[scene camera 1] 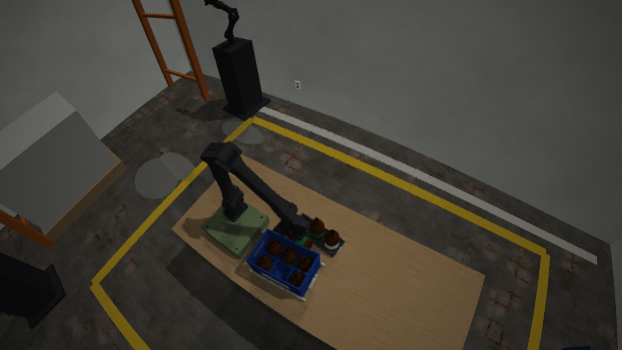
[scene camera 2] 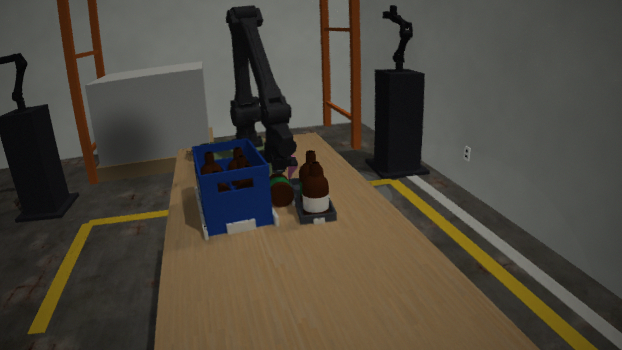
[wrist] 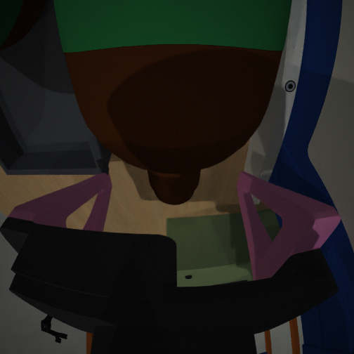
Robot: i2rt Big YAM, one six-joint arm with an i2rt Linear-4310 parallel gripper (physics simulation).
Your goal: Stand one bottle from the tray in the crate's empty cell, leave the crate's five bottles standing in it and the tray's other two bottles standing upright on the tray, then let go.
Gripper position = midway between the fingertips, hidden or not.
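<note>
I can see my own gripper [wrist: 173, 178]. A green-labelled bottle [wrist: 171, 94] is there for me to see as well.
</note>
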